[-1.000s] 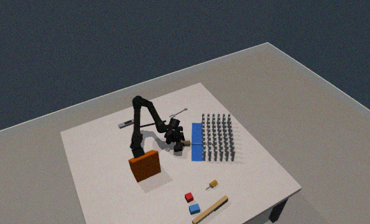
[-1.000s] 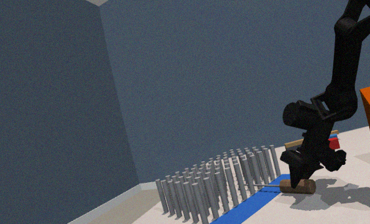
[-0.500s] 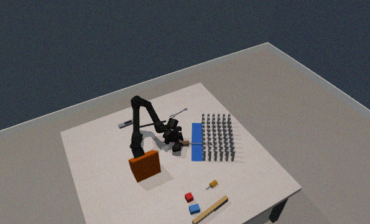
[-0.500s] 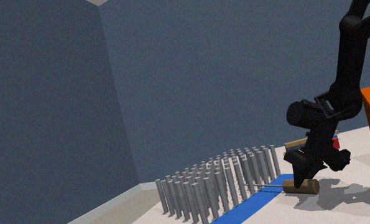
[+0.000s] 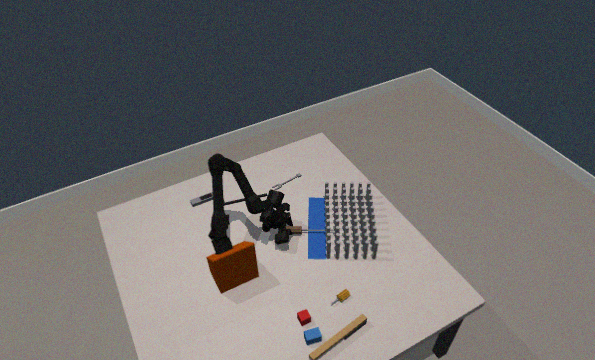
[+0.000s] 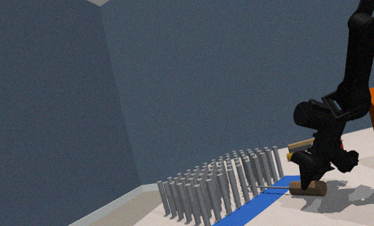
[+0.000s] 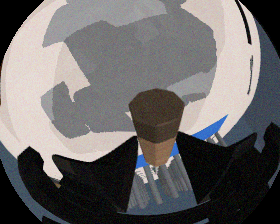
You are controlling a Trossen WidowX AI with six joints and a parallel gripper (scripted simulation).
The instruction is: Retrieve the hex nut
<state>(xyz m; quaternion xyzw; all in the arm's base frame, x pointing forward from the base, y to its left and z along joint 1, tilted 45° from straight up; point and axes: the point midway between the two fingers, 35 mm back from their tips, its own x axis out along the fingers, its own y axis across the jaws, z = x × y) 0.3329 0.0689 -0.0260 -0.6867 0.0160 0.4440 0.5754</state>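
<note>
Right now my gripper tip is 90 mm short of the hook tool and 60 mm to the left of it. The rest, counted from my gripper tip: blue taped strip (120 mm ahead, 30 mm to the right, 20 mm below); then yellow-handled tool (410 mm to the right, 30 mm behind); then grey fork-like tool (300 mm to the left, 170 mm ahead, 20 mm below).
</note>
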